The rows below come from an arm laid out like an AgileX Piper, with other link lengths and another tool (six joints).
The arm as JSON. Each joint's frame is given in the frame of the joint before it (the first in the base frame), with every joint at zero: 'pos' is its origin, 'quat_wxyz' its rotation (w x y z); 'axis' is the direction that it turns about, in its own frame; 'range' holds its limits. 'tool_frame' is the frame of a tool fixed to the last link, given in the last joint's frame.
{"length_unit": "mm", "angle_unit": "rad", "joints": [
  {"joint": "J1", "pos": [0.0, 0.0, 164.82], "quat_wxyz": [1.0, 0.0, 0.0, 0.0], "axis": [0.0, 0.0, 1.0], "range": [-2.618, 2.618]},
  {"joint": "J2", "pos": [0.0, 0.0, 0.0], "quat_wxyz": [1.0, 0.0, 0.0, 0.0], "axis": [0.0, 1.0, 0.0], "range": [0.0, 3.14]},
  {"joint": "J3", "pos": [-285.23, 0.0, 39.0], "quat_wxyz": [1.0, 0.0, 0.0, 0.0], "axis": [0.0, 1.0, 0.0], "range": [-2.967, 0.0]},
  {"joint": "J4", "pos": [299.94, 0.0, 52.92], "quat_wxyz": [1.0, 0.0, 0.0, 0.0], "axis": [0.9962, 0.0, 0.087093], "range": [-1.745, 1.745]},
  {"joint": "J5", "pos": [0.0, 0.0, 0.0], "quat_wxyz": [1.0, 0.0, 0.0, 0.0], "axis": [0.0, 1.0, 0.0], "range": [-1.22, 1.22]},
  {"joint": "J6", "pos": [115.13, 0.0, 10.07], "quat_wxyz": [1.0, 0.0, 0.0, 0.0], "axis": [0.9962, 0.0, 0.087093], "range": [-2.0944, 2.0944]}
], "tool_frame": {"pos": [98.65, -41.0, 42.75], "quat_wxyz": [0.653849, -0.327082, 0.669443, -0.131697]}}
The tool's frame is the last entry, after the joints.
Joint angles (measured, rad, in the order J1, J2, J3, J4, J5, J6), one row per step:
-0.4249 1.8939 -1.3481 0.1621 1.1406 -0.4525
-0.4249 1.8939 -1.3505 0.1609 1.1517 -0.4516
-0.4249 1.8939 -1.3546 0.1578 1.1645 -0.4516
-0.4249 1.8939 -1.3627 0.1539 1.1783 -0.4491
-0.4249 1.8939 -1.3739 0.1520 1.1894 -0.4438
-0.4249 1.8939 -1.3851 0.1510 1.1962 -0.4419
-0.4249 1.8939 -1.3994 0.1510 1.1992 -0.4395
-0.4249 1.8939 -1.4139 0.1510 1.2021 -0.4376
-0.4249 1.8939 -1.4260 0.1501 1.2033 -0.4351
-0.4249 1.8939 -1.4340 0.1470 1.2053 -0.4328
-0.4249 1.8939 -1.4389 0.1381 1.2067 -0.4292
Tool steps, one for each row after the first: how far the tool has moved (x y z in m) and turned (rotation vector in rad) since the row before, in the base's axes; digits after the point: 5 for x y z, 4 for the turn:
-0.00152 0.00067 0.00032 0.0033 0.0080 0.0012
-0.00145 0.00033 0.00082 0.0018 0.0086 0.0032
-0.00063 -0.00032 0.00207 0.0000 0.0065 0.0011
0.00082 -0.00079 0.00318 -0.0009 0.0010 -0.0029
0.00183 -0.00099 0.00337 -0.0023 -0.0036 -0.0005
0.00347 -0.00163 0.00455 -0.0044 -0.0101 -0.0020
0.00351 -0.00163 0.00467 -0.0046 -0.0104 -0.0015
0.00301 -0.00165 0.00398 -0.0051 -0.0093 -0.0020
0.00151 -0.00140 0.00258 -0.0049 -0.0040 -0.0009
0.00024 -0.00210 0.00154 -0.0088 0.0006 -0.0002

